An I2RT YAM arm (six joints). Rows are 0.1 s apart.
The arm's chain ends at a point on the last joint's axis. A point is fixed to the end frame.
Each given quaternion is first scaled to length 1.
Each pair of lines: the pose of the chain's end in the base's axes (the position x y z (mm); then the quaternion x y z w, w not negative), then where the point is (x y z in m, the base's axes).
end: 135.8 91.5 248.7 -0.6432 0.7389 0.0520 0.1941
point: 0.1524 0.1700 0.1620
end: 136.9 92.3 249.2 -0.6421 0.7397 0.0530 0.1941
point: 0.1535 0.1709 0.1626
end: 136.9 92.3 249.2 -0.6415 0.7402 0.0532 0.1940
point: 0.1536 0.1710 0.1626
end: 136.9 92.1 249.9 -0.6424 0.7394 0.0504 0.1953
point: 0.1540 0.1705 0.1632
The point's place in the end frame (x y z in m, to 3 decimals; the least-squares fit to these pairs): -0.044 0.012 0.109
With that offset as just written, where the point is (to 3 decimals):
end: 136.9 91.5 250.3 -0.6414 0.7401 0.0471 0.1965
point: 0.155 0.170 0.163
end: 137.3 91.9 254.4 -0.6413 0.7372 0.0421 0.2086
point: 0.157 0.171 0.169
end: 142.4 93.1 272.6 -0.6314 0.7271 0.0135 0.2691
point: 0.175 0.175 0.194
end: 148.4 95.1 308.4 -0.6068 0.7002 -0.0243 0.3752
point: 0.198 0.182 0.246
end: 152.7 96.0 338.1 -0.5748 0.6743 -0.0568 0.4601
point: 0.215 0.186 0.293
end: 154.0 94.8 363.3 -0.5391 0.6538 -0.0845 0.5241
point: 0.225 0.184 0.334
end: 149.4 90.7 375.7 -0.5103 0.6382 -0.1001 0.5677
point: 0.226 0.179 0.358
